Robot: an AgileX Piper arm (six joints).
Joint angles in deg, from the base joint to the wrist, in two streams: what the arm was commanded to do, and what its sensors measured. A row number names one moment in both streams.
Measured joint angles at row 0: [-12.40 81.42 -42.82 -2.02 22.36 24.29]
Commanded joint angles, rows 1 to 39: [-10.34 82.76 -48.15 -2.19 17.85 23.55]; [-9.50 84.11 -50.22 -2.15 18.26 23.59]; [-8.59 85.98 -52.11 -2.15 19.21 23.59]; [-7.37 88.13 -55.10 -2.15 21.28 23.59]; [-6.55 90.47 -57.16 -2.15 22.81 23.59]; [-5.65 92.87 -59.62 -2.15 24.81 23.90]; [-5.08 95.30 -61.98 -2.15 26.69 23.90]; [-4.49 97.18 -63.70 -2.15 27.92 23.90]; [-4.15 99.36 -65.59 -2.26 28.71 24.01]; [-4.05 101.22 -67.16 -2.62 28.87 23.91]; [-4.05 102.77 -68.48 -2.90 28.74 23.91]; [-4.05 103.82 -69.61 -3.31 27.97 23.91]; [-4.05 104.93 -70.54 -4.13 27.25 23.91]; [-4.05 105.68 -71.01 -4.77 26.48 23.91]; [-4.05 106.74 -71.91 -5.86 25.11 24.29]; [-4.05 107.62 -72.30 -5.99 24.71 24.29]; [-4.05 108.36 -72.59 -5.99 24.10 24.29]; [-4.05 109.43 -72.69 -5.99 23.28 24.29]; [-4.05 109.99 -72.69 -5.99 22.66 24.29]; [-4.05 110.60 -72.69 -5.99 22.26 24.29]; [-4.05 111.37 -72.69 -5.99 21.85 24.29]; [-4.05 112.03 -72.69 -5.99 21.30 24.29]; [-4.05 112.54 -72.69 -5.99 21.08 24.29]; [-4.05 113.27 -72.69 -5.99 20.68 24.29]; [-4.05 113.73 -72.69 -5.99 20.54 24.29]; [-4.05 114.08 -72.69 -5.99 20.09 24.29]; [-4.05 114.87 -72.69 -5.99 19.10 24.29]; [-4.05 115.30 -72.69 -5.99 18.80 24.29]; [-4.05 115.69 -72.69 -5.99 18.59 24.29]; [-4.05 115.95 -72.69 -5.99 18.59 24.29]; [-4.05 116.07 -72.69 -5.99 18.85 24.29]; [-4.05 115.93 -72.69 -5.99 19.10 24.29]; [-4.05 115.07 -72.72 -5.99 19.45 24.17]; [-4.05 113.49 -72.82 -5.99 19.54 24.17]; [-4.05 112.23 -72.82 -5.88 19.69 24.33]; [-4.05 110.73 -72.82 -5.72 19.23 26.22]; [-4.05 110.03 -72.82 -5.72 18.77 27.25]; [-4.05 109.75 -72.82 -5.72 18.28 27.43]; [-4.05 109.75 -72.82 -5.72 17.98 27.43]
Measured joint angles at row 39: [-4.14 111.97 -73.16 -5.10 18.52 25.96]
